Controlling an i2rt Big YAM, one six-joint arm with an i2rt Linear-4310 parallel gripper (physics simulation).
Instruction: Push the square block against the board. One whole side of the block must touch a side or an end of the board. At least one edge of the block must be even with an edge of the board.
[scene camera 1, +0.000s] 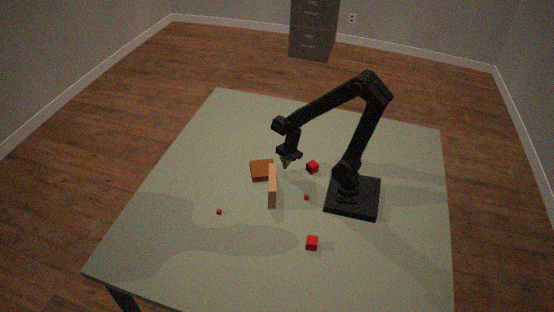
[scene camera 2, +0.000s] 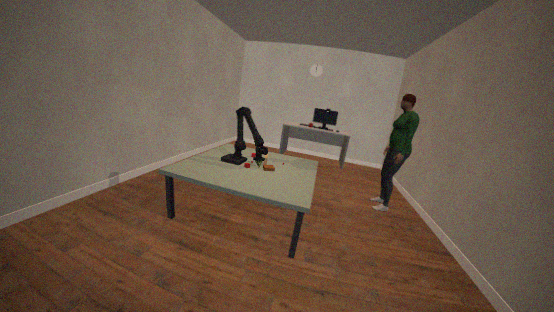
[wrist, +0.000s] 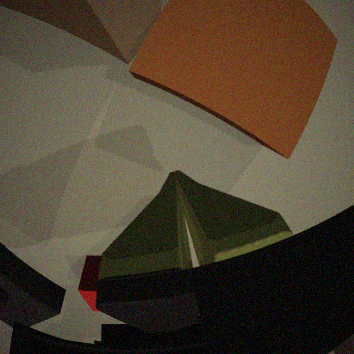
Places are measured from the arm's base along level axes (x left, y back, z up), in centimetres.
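Pixels of known places: gripper, between the fingertips: (scene camera 1: 285, 168) (scene camera 2: 259, 167) (wrist: 176, 179); arm's base, origin of its link: (scene camera 1: 347, 192) (scene camera 2: 237, 157).
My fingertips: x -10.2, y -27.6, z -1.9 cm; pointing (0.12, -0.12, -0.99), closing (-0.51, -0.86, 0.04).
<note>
For each thing: its middle in the pictures, then the offset to it from my fingertips.
- square block, middle of its body: (wrist: 252, 43) (scene camera 1: 262, 170) (scene camera 2: 268, 167) dx +3.2, dy -9.2, dz -0.1 cm
- light wood board, middle of its body: (scene camera 1: 272, 185) (scene camera 2: 265, 160) dx +14.9, dy -2.7, dz +3.5 cm
- small red cube, middle of its body: (scene camera 1: 306, 197) dx +13.8, dy +11.5, dz -0.9 cm
The square block (scene camera 1: 261, 170) (scene camera 2: 269, 168) (wrist: 235, 75) is orange-brown and lies flat. The light wood board (scene camera 1: 272, 181) (scene camera 2: 265, 157) (wrist: 127, 27) stands tall and narrow beside it; in scene camera 1 it hides part of the block's right side. In the wrist view a near corner of the block is close to the board's lower corner; whether whole faces touch cannot be told. My gripper (scene camera 1: 285, 167) (scene camera 2: 259, 166) (wrist: 176, 179) is shut and empty, its green fingertips pointing down, low over the table, right of the block in scene camera 1 and apart from it.
A red cube (scene camera 1: 312, 167) (wrist: 90, 280) stands right of the gripper in scene camera 1. Another red cube (scene camera 1: 312, 243) is nearer the front. One small red cube (scene camera 1: 306, 197) lies between the board and the arm's base (scene camera 1: 352, 197); another (scene camera 1: 219, 212) lies at the left.
</note>
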